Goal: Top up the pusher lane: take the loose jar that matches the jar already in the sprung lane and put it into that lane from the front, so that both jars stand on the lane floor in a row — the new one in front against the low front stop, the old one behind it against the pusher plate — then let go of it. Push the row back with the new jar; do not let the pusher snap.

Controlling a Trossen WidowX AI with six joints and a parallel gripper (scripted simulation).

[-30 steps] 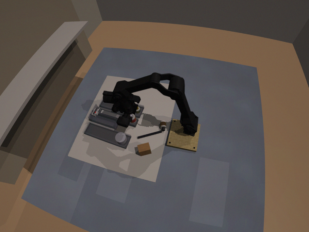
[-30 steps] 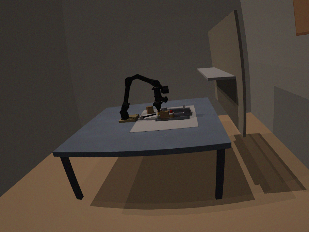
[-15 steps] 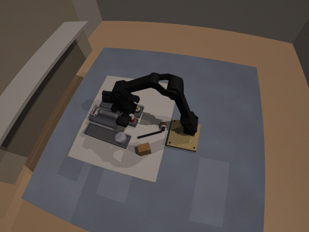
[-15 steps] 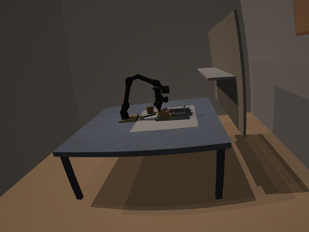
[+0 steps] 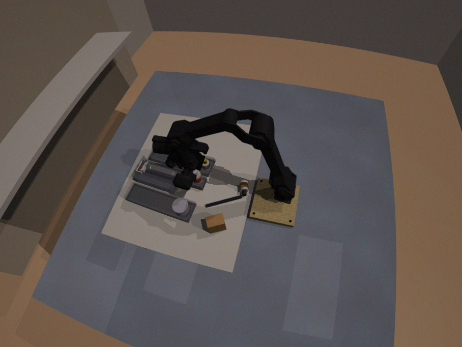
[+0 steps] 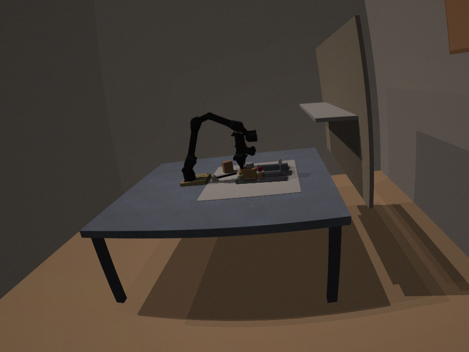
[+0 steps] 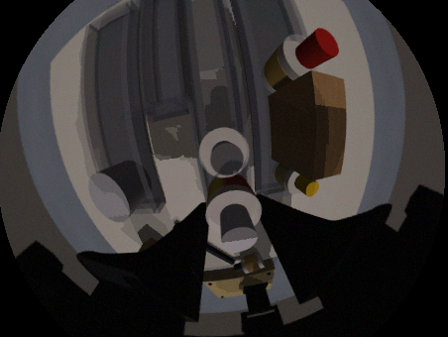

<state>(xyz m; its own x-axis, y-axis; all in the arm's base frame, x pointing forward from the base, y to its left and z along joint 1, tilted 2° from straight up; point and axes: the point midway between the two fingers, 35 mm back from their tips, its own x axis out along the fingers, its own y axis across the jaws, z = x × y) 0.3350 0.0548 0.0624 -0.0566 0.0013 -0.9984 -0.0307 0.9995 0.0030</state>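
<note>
Now: the yellow-lidded jar 8 cm to the right of my gripper tip and 2 cm below it. The rest, counted from my gripper tip: black rod (13 cm behind, 4 cm to the left, 5 cm below); then red-lidded jar (12 cm ahead, 7 cm to the right, 1 cm below); then grey cylinder (1 cm ahead, 13 cm to the left, 3 cm below).
</note>
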